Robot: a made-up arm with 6 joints. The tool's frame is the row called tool.
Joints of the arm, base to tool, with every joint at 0 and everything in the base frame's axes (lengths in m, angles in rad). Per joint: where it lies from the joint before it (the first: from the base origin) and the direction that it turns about. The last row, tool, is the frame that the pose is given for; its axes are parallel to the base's.
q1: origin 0 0 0.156 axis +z
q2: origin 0 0.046 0 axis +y
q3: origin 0 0 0.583 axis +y
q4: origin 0 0 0.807 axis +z
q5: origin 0 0 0 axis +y
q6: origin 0 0 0.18 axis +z
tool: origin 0 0 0
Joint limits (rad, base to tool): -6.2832..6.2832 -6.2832..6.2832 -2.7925..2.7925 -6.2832..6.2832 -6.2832..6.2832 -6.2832..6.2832
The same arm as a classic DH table. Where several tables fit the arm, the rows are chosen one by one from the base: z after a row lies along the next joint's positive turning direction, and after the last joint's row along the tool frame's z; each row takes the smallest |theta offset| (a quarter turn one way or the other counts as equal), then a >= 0, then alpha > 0; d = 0 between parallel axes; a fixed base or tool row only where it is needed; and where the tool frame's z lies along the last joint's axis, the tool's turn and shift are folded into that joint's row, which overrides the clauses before.
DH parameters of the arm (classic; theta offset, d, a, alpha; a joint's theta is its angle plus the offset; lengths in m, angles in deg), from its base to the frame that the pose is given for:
q1: 0 0.156 0 -90
q2: -90 0 0.583 0
q3: 90 0.046 0 90
q4: 0 0.807 0 -90
q5: 0 0 0 90
q6: 0 0.18 0 0
Joint limits (deg, base to tool): -360..360 -360..360 -160..160 -360..360 -360..360 -360..360

